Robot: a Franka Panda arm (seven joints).
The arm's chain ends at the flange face. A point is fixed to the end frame.
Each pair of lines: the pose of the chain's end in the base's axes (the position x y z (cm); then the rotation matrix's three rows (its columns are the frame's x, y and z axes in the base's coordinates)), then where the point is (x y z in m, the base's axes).
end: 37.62 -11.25 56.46; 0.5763 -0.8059 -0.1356; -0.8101 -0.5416 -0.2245; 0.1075 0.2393 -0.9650
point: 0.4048 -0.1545 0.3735
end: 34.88 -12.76 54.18; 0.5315 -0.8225 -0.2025; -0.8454 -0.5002 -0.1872; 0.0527 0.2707 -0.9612
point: 0.3641 -0.1655 0.3483
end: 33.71 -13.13 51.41; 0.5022 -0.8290 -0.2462; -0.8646 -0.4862 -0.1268; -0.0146 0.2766 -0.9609
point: 0.3435 -0.1590 0.3184
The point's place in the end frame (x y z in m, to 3 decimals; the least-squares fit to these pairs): 0.030 -0.046 0.190
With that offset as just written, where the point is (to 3 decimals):
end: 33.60 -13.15 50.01; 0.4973 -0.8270 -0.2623; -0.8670 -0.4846 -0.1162; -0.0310 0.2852 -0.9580
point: 0.339 -0.157 0.304
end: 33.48 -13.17 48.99; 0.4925 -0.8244 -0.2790; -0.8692 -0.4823 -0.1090; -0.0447 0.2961 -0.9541
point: 0.334 -0.156 0.294
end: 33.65 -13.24 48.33; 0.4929 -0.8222 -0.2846; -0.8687 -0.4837 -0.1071; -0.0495 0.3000 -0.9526
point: 0.335 -0.157 0.287
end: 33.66 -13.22 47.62; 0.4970 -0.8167 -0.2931; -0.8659 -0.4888 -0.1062; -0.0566 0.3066 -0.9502
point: 0.333 -0.156 0.280
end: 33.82 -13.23 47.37; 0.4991 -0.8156 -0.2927; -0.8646 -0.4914 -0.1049; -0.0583 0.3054 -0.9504
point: 0.335 -0.156 0.277
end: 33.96 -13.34 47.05; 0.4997 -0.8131 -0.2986; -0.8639 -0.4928 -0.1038; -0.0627 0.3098 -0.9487
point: 0.335 -0.156 0.274
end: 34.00 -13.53 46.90; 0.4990 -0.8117 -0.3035; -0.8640 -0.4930 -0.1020; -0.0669 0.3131 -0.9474
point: 0.335 -0.158 0.273
